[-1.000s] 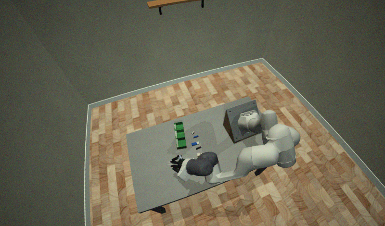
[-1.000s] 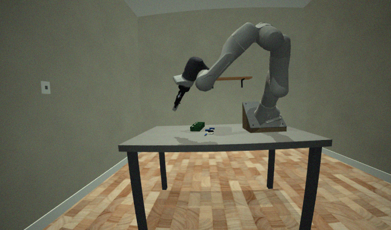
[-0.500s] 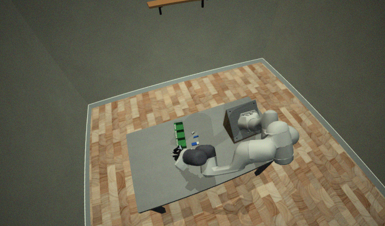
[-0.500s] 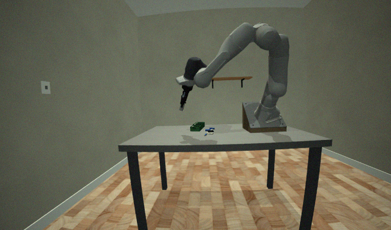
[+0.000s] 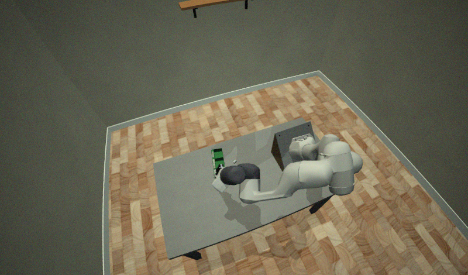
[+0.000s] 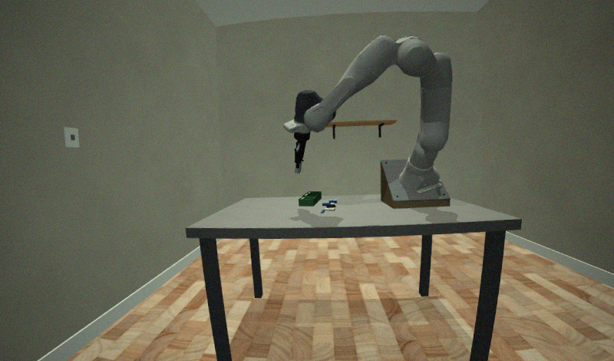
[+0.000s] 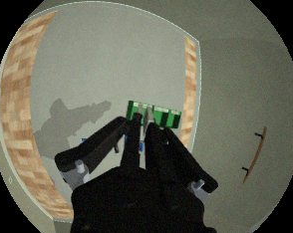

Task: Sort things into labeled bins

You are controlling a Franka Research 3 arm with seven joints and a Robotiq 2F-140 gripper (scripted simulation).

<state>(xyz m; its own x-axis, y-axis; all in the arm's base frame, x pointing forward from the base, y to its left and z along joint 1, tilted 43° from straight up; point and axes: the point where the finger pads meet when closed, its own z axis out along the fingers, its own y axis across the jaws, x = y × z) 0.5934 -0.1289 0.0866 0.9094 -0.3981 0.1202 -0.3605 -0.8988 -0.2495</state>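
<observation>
Right now my hand is 20 cm above the green bin, 18 cm to the left of it and 7 cm past it. Also, from my hand: white thing: 22 cm below, 15 cm behind, 6 cm to the left; blue-and-white piece: 22 cm below, 16 cm behind, 5 cm to the right; black piece: 21 cm below, 17 cm behind.
</observation>
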